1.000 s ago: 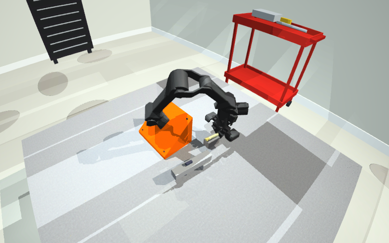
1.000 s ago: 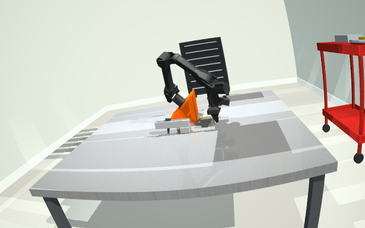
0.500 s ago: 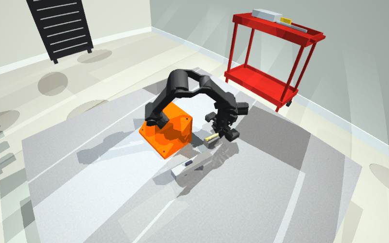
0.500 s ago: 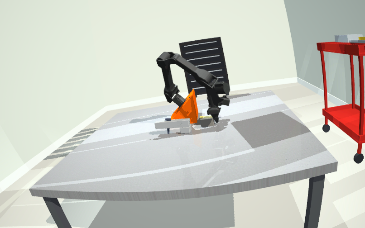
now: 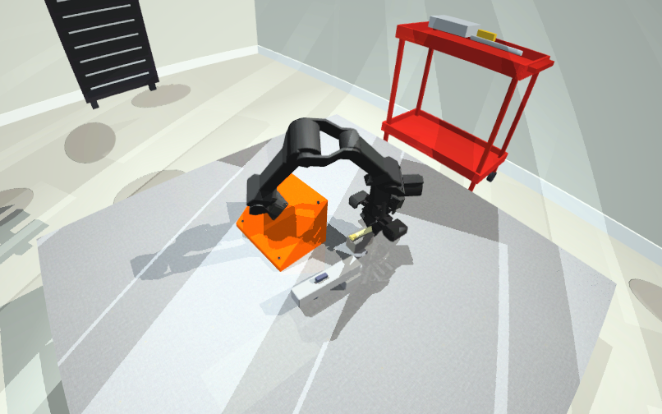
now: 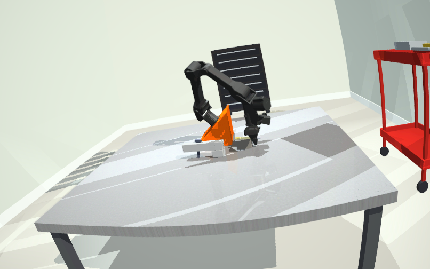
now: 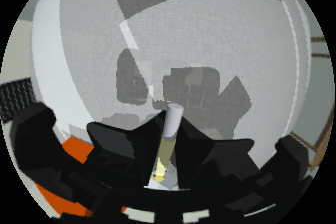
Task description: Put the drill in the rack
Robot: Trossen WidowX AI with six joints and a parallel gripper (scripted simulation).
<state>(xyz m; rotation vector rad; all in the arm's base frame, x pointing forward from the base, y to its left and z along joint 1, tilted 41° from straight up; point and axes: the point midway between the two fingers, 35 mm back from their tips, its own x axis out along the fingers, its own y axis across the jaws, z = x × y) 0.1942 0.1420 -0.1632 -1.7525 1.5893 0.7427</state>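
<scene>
Right now my gripper tip is 40 mm to the left of the drill and 40 mm below it. The rest, counted from my gripper tip: blue key 70 mm ahead, 250 mm to the right, 40 mm above; then grey rack 50 mm to the right, 10 mm above; then housing block 70 mm ahead, 220 mm to the right, 40 mm above.
</scene>
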